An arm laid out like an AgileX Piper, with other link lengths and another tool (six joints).
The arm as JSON. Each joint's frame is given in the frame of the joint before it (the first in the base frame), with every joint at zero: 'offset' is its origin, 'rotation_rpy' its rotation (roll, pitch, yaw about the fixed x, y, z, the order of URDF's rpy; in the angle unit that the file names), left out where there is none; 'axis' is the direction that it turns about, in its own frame. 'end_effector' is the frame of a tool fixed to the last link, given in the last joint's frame.
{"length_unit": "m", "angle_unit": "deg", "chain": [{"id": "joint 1", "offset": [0.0, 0.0, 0.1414], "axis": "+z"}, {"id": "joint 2", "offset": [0.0, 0.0, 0.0], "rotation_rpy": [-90.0, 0.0, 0.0], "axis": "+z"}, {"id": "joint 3", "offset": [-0.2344, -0.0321, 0.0], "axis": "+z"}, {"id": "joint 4", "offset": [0.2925, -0.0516, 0.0], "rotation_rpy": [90.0, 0.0, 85.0], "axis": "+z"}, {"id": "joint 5", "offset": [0.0, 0.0, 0.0], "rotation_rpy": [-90.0, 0.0, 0.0], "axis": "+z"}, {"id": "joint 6", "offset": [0.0, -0.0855, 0.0], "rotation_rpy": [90.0, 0.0, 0.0], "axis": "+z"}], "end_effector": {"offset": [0.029, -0.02, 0.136], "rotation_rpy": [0.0, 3.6, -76.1]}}
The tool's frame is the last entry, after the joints.
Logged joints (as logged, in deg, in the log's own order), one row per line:
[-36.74, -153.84, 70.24, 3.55, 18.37, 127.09]
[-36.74, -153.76, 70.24, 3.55, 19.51, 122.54]
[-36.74, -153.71, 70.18, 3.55, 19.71, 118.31]
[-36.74, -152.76, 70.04, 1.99, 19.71, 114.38]
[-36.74, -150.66, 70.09, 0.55, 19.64, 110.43]
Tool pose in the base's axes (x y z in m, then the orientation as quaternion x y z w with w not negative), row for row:
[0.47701, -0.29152, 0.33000, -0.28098, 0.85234, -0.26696, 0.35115]
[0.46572, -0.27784, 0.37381, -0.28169, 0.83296, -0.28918, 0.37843]
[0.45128, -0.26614, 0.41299, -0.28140, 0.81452, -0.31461, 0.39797]
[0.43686, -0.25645, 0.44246, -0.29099, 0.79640, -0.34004, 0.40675]
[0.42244, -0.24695, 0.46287, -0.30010, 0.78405, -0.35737, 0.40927]
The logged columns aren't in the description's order. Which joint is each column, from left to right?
Columns, left to right: joint 1, joint 3, joint 5, joint 6, joint 4, joint 2.
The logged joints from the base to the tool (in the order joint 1, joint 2, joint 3, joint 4, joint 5, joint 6), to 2 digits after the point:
[-36.74, 127.09, -153.84, 18.37, 70.24, 3.55]
[-36.74, 122.54, -153.76, 19.51, 70.24, 3.55]
[-36.74, 118.31, -153.71, 19.71, 70.18, 3.55]
[-36.74, 114.38, -152.76, 19.71, 70.04, 1.99]
[-36.74, 110.43, -150.66, 19.64, 70.09, 0.55]

